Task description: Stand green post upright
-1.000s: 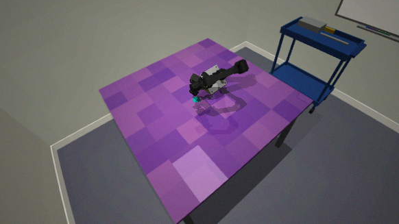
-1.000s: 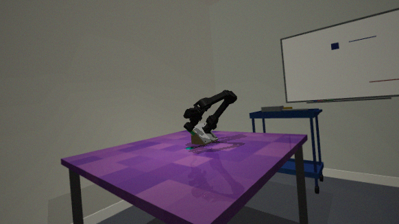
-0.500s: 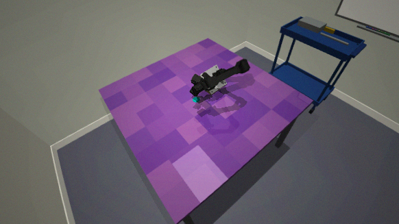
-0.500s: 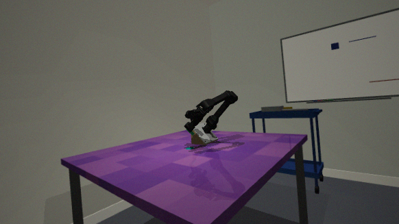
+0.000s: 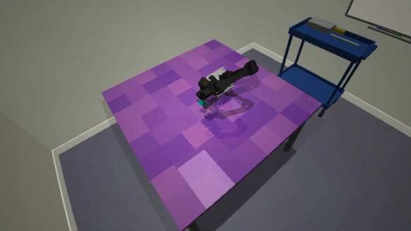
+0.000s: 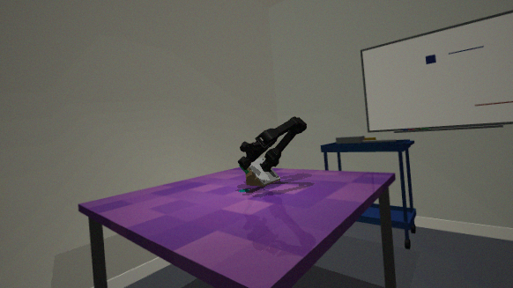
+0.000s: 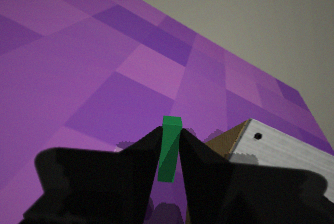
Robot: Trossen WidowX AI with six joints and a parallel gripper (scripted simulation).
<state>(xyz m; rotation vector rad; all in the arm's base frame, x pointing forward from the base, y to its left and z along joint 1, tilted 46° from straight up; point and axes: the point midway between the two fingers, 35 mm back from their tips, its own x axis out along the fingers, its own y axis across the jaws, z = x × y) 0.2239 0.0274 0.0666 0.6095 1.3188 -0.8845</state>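
Now: the cyan circle 2 cm ahead of my gripper tip, 3 cm to the left of it and 14 cm below it. Round my gripper tip: green post 1 cm behind, 1 cm to the left, 2 cm below.
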